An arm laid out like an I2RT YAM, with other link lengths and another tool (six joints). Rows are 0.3 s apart.
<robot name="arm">
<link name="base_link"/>
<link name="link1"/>
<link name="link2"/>
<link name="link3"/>
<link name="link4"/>
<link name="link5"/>
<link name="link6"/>
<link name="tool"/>
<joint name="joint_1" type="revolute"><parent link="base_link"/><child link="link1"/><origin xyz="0 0 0.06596" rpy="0 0 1.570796"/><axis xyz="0 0 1"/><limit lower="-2.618" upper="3.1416"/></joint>
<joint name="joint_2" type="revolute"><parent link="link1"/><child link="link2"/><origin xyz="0.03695 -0.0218 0.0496" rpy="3.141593 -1.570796 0"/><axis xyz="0 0 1"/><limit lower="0" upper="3.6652"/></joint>
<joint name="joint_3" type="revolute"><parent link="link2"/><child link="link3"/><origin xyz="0 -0.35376 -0.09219" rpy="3.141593 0 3.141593"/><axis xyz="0 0 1"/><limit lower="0" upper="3.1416"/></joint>
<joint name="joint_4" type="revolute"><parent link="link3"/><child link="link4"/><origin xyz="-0.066 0.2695 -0.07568" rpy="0 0 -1.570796"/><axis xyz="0 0 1"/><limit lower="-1.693" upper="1.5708"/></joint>
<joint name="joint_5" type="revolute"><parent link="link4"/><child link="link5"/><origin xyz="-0.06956 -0.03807 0.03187" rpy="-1.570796 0 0"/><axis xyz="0 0 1"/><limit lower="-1.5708" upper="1.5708"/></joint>
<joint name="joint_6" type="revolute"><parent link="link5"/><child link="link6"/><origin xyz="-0.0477 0 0.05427" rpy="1.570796 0 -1.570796"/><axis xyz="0 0 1"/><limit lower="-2.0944" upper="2.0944"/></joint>
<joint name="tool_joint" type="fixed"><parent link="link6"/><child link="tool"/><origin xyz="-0.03 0.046 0.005" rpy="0 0.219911 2.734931"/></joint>
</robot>
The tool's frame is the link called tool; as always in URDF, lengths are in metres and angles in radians.
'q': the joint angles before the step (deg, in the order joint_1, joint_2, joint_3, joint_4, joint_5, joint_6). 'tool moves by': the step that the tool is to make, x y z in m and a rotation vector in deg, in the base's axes. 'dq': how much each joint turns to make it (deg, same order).
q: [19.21, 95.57, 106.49, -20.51, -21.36, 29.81]
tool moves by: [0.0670, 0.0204, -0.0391, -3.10, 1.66, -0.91]
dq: [-0.13, 10.62, 6.36, 0.84, 1.23, -2.34]
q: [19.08, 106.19, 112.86, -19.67, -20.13, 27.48]
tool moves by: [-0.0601, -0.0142, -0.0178, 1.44, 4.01, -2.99]
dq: [0.91, -11.71, -18.16, 4.35, 3.13, 3.76]
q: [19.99, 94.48, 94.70, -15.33, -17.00, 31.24]
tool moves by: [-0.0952, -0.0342, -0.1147, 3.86, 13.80, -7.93]
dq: [0.01, -16.90, -37.97, 12.14, 4.69, 10.86]
